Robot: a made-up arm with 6 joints.
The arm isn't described. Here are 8 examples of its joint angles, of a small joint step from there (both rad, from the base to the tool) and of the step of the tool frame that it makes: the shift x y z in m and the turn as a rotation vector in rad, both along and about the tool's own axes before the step.
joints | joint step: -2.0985 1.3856 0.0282 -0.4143 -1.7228 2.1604 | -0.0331 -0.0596 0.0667 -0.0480 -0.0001 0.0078
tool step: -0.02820 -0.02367 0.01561 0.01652 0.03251 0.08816
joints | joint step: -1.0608 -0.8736 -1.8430 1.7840 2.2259 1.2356 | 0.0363 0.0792 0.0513 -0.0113 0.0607 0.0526
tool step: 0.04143 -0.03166 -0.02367 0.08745 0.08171 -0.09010
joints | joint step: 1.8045 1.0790 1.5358 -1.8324 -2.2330 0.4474 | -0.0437 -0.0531 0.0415 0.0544 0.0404 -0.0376
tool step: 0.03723 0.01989 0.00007 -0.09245 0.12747 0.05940
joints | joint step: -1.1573 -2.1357 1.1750 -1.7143 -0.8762 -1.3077 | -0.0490 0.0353 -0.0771 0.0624 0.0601 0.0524
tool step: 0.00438 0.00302 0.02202 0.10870 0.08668 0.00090
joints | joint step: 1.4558 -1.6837 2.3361 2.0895 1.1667 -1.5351 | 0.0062 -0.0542 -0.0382 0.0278 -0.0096 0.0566
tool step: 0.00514 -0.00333 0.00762 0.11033 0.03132 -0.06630
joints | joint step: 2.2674 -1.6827 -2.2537 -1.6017 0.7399 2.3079 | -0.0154 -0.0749 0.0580 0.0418 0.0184 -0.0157
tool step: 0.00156 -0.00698 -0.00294 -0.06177 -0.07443 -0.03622
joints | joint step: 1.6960 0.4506 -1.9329 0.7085 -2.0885 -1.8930 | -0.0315 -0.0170 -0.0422 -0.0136 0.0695 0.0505
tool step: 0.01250 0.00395 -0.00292 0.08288 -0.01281 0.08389
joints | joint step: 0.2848 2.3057 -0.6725 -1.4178 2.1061 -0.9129 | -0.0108 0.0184 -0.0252 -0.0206 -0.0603 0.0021
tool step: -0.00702 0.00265 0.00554 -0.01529 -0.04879 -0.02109
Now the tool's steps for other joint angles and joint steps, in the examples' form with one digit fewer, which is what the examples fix.
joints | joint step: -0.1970 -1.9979 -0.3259 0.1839 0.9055 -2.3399 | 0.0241 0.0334 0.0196 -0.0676 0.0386 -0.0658
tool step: 0.0174 0.0003 -0.0147 -0.1069 -0.0082 0.0001
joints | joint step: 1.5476 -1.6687 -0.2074 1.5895 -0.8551 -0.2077 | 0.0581 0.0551 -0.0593 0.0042 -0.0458 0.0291
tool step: -0.0291 0.0293 0.0066 -0.0622 -0.0842 -0.0217
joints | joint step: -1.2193 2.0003 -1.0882 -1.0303 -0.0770 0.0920 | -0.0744 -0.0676 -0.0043 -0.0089 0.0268 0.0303
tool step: 0.0068 -0.0034 0.0155 0.1079 -0.0319 0.0358
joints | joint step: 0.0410 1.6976 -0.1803 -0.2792 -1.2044 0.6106 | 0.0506 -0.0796 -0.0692 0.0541 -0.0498 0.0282
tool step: -0.0005 0.0122 0.0245 0.0668 -0.0453 -0.0564
